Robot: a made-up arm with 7 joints.
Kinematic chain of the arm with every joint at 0, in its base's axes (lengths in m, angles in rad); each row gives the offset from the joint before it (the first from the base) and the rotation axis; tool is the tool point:
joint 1: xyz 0 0 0.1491 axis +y
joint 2: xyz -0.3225 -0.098 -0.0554 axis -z
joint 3: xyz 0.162 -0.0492 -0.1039 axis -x
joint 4: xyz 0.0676 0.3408 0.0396 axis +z
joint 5: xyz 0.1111 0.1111 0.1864 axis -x
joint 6: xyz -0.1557 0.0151 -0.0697 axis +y
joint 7: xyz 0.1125 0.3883 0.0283 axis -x
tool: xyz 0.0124 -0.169 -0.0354
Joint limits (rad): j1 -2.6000..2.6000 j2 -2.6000..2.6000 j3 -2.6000..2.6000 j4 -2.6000..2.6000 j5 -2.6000..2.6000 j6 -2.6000..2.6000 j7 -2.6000..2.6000
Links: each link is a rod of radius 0.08 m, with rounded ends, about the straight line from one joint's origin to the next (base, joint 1, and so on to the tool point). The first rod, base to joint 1, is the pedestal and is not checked.
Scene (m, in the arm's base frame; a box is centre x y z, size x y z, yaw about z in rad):
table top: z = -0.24
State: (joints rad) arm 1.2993 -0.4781 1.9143 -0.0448 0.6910 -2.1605 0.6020
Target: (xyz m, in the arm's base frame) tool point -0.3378 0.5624 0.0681
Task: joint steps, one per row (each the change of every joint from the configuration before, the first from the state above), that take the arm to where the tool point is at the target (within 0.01 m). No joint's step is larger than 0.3 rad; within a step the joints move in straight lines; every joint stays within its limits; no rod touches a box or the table.
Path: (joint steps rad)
1: -0.0361 0.0984 -0.2792 -0.0691 -0.0854 0.0517 -0.0553
2: -0.0362 0.0983 -0.2792 -0.0690 -0.0853 0.0516 -0.0553
3: -0.0361 0.0984 -0.2792 -0.0691 -0.0854 0.0517 -0.0554
4: -0.0361 0.0983 -0.2793 -0.0690 -0.0853 0.0517 -0.0553
5: -0.0362 0.0984 -0.2792 -0.0691 -0.0854 0.0517 -0.0553

